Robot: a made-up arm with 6 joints.
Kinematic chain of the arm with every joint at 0, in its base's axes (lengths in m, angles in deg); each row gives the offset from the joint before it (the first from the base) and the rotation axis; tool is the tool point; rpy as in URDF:
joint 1: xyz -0.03 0 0.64 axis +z
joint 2: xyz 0.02 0 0.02 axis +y
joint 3: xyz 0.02 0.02 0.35 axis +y
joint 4: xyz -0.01 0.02 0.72 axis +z
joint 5: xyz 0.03 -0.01 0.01 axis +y
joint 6: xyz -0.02 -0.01 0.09 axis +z
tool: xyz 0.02 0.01 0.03 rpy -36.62 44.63 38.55
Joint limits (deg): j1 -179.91..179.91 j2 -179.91..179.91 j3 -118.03..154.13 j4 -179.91..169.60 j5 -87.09..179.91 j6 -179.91..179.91
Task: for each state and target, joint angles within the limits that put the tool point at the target. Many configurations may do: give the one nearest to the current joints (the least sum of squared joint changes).
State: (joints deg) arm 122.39 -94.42 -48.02 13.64 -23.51 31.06
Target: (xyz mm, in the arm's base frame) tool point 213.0 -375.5 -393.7
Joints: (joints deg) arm 127.81 -134.78 -30.57 13.67 -11.64 29.49
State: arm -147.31 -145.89 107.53 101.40 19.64 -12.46
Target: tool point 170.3 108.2 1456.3
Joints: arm -129.11 -100.58 108.84 100.85 6.56 -11.47
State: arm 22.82 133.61 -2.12 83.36 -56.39 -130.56
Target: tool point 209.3 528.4 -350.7
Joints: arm 68.52 145.39 4.65 87.15 -41.05 -127.83
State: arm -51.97 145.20 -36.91 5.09 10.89 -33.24
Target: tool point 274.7 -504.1 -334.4
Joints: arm -60.92 173.79 -37.86 3.76 13.95 -33.57
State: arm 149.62 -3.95 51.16 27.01 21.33 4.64
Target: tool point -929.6 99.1 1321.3
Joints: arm 169.50 13.87 49.63 28.70 20.13 5.19
